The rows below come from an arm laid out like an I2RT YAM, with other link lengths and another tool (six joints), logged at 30 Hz.
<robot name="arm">
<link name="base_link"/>
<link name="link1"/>
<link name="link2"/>
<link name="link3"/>
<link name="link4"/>
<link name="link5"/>
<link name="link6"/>
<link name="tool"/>
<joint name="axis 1" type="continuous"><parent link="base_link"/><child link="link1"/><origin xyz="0 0 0.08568"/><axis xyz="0 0 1"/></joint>
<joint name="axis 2" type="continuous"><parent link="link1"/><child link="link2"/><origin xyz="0.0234 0.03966 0.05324" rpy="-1.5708 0 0"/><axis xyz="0 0 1"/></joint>
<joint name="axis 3" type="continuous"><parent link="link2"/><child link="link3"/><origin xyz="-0.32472 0 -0.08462" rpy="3.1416 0 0"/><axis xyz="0 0 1"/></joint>
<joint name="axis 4" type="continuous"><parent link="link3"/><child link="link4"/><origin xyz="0.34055 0.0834 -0.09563"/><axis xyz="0 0 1"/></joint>
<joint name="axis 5" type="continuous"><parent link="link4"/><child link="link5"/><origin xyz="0.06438 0.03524 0.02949" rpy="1.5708 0 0"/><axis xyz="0 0 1"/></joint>
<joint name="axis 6" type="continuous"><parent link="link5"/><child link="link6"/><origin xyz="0.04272 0 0.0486" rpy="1.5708 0 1.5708"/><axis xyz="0 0 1"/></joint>
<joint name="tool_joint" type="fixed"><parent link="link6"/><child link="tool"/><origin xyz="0.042 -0.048 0.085" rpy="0 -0.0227 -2.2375"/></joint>
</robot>
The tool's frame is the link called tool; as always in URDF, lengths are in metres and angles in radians. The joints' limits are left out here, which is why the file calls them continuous.
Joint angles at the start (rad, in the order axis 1, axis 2, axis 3, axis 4, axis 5, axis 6): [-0.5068 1.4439 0.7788 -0.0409 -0.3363 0.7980]
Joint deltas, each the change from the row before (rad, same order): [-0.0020 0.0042 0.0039 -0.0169 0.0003 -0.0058]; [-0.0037 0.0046 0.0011 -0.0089 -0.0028 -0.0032]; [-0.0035 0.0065 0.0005 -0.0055 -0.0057 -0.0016]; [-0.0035 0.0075 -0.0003 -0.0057 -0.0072 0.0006]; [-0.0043 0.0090 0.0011 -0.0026 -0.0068 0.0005]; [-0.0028 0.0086 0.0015 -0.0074 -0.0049 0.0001]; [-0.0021 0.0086 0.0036 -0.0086 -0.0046 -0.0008]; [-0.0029 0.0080 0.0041 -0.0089 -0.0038 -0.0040]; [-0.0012 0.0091 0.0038 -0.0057 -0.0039 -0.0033]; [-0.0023 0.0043 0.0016 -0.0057 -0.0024 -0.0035]
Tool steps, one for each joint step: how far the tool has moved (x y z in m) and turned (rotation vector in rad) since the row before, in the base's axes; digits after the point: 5 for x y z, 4 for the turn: [-0.00124 -0.00037 -0.00221 0.0036 0.0155 0.0014]; [-0.00117 -0.00079 -0.00264 0.0052 0.0101 0.0004]; [-0.00064 -0.00051 -0.00333 0.0078 0.0082 0.0017]; [-0.00085 -0.00016 -0.00427 0.0114 0.0093 0.0014]; [-0.00029 -0.00095 -0.00380 0.0097 0.0067 0.0003]; [-0.00067 -0.00027 -0.00407 0.0103 0.0108 0.0006]; [-0.00013 -0.00025 -0.00323 0.0091 0.0101 0.0017]; [-0.00018 -0.00076 -0.00263 0.0059 0.0097 0.0024]; [0.00051 -0.00027 -0.00284 0.0056 0.0081 0.0037]; [-0.00049 -0.00050 -0.00175 0.0032 0.0063 0.0017]
